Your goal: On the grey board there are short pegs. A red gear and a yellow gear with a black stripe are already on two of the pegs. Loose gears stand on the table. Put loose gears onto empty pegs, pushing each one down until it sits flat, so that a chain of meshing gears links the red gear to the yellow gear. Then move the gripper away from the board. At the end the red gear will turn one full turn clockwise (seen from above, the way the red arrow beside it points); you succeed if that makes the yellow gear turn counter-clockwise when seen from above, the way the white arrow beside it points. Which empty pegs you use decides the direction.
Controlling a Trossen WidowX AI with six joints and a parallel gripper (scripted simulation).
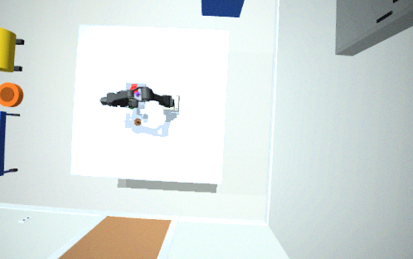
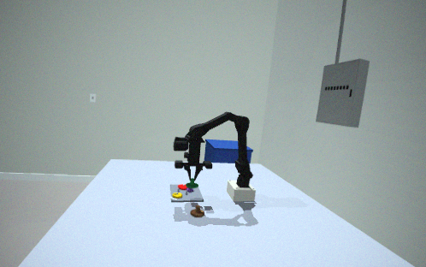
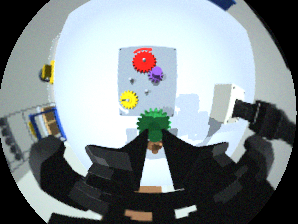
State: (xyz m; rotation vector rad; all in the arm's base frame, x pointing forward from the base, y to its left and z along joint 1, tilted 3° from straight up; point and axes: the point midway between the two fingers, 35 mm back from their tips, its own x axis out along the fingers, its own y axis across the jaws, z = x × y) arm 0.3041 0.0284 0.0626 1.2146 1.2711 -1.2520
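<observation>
My gripper tip is 110 mm to the left of the purple gear, 90 mm above it and 10 mm past it. Round my gripper tip: green gear 10 mm below; yellow gear 90 mm below, 60 mm ahead, 40 mm to the right; brown gear 130 mm to the left, 90 mm below, 10 mm behind.
</observation>
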